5 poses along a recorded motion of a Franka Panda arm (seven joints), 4.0 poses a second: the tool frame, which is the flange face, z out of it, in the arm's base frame.
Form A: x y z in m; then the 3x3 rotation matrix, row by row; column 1 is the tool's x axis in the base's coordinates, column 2 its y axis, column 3 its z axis. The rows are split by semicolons.
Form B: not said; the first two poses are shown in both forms.
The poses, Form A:
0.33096 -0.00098 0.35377; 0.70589 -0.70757 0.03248; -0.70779 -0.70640 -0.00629; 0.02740 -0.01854 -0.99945
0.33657 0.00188 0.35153; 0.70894 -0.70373 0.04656; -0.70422 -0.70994 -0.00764; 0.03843 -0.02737 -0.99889
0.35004 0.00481 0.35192; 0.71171 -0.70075 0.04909; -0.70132 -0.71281 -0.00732; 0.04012 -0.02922 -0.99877
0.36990 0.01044 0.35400; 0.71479 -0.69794 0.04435; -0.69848 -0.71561 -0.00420; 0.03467 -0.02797 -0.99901
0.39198 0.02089 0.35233; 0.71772 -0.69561 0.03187; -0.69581 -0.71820 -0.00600; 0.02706 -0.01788 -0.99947
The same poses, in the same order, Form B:
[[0.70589 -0.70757 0.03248 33.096], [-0.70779 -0.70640 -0.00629 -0.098], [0.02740 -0.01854 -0.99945 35.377], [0 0 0 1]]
[[0.70894 -0.70373 0.04656 33.657], [-0.70422 -0.70994 -0.00764 0.188], [0.03843 -0.02737 -0.99889 35.153], [0 0 0 1]]
[[0.71171 -0.70075 0.04909 35.004], [-0.70132 -0.71281 -0.00732 0.481], [0.04012 -0.02922 -0.99877 35.192], [0 0 0 1]]
[[0.71479 -0.69794 0.04435 36.990], [-0.69848 -0.71561 -0.00420 1.044], [0.03467 -0.02797 -0.99901 35.400], [0 0 0 1]]
[[0.71772 -0.69561 0.03187 39.198], [-0.69581 -0.71820 -0.00600 2.089], [0.02706 -0.01788 -0.99947 35.233], [0 0 0 1]]

